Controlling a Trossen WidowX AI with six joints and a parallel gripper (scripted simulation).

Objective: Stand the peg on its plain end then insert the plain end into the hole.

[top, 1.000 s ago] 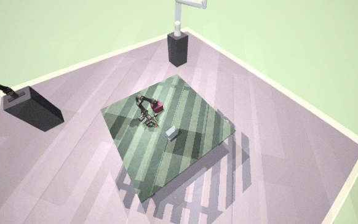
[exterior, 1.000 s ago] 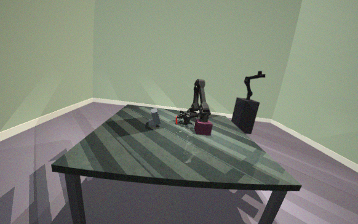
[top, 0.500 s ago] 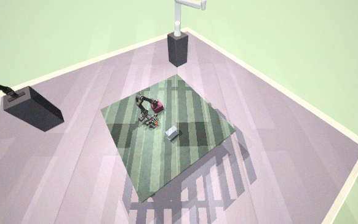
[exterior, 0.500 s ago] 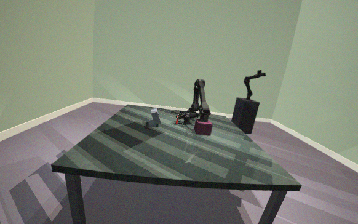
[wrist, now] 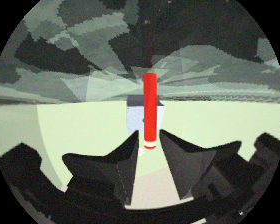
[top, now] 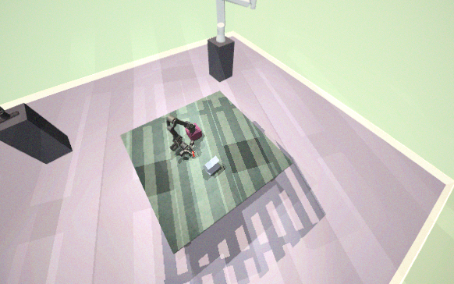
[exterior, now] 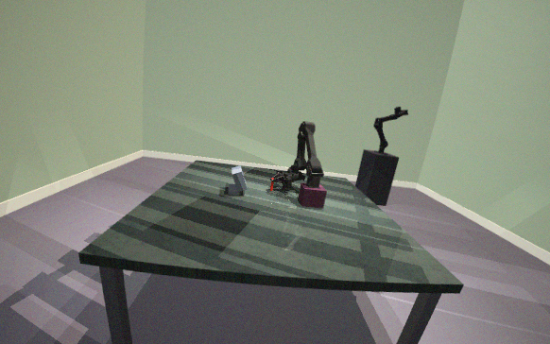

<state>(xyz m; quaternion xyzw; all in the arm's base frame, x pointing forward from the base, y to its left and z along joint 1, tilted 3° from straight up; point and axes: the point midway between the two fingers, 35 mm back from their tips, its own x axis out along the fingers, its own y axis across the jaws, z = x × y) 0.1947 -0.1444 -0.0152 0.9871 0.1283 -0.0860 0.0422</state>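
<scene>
Now: the red peg 10 mm behind my gripper tip and 10 mm below it. Also, from my gripper tip: grey sloped panel 190 mm ahead, 60 mm to the left, 10 mm above.
</scene>
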